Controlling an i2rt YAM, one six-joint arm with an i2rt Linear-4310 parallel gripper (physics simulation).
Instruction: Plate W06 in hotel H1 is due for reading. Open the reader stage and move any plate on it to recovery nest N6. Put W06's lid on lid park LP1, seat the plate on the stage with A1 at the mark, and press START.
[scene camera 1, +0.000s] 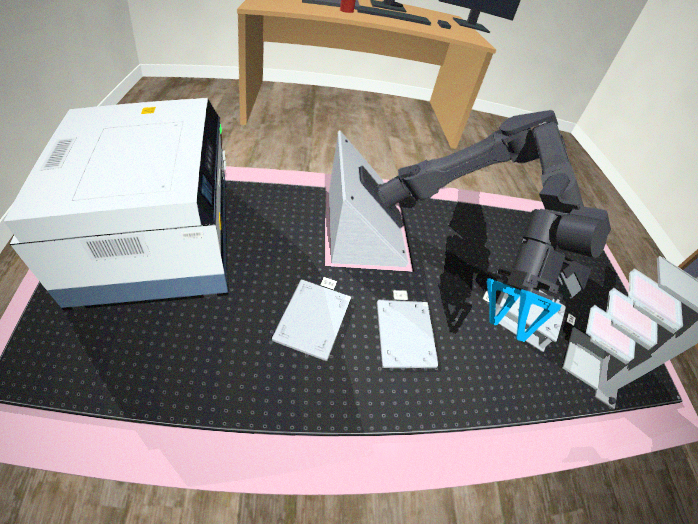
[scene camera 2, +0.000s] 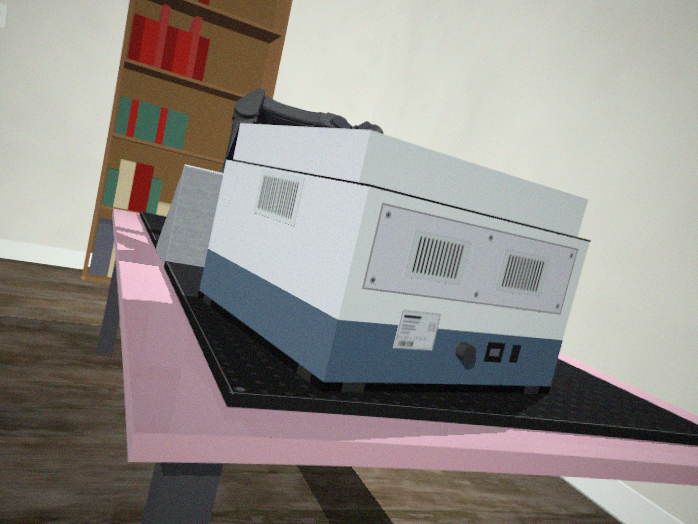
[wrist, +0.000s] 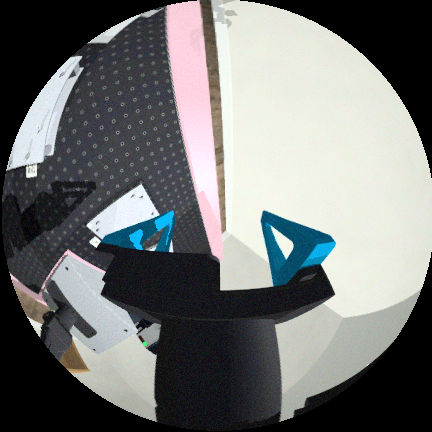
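Seen in the pictures: gripper, fingertip midpoint: (scene camera 1: 505, 331) (wrist: 217, 214); arm's base, link origin: (scene camera 1: 380, 198) (wrist: 69, 310).
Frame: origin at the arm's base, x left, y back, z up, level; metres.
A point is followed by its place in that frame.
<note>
The reader (scene camera 1: 129, 169) @[x -0.532, y -0.212, z 0.202 m] (scene camera 2: 451, 270) @[x -0.783, y -0.129, z 0.074 m] is the large white and blue instrument at the left in scene camera 1; its stage is hidden from view. A grey rack, hotel H1 (scene camera 1: 648, 363) @[x 0.540, y -0.516, z 0.088 m], stands at the far right with three pink-topped plates (scene camera 1: 610, 333) @[x 0.505, y -0.422, z 0.053 m] (scene camera 1: 632, 318) @[x 0.506, y -0.425, z 0.124 m] (scene camera 1: 655, 300) @[x 0.504, y -0.426, z 0.195 m]; their labels are unreadable, so W06 cannot be told. A white pad, apparently LP1 (scene camera 1: 407, 333) @[x 0.046, y -0.360, z -0.066 m] (wrist: 124, 212) @[x 0.067, y -0.367, z -0.066 m], lies mid-mat, and another, apparently N6 (scene camera 1: 311, 319) @[x -0.163, y -0.338, z -0.064 m], lies left of it. My gripper (scene camera 1: 509, 331) @[x 0.142, y -0.471, z 0.148 m] (wrist: 217, 214) @[x 0.142, y -0.471, z 0.148 m] is open and empty, with blue fingers above the mat, left of the rack.
A white stand tagged RG (wrist: 37, 122) shows partly behind the fingers in scene camera 1 (scene camera 1: 553, 327) @[x 0.405, y -0.366, z -0.016 m]. The arm's grey wedge base (scene camera 1: 366, 236) @[x -0.050, y -0.158, z 0.015 m] (wrist: 90, 305) @[x -0.018, y -0.111, z 0.022 m] stands between reader and arm. The black mat (scene camera 1: 253, 389) @[x -0.271, y -0.497, z -0.076 m] has a pink table border (scene camera 1: 338, 462) @[x -0.106, y -0.628, z -0.089 m]. A wooden desk (scene camera 1: 360, 33) stands behind.
</note>
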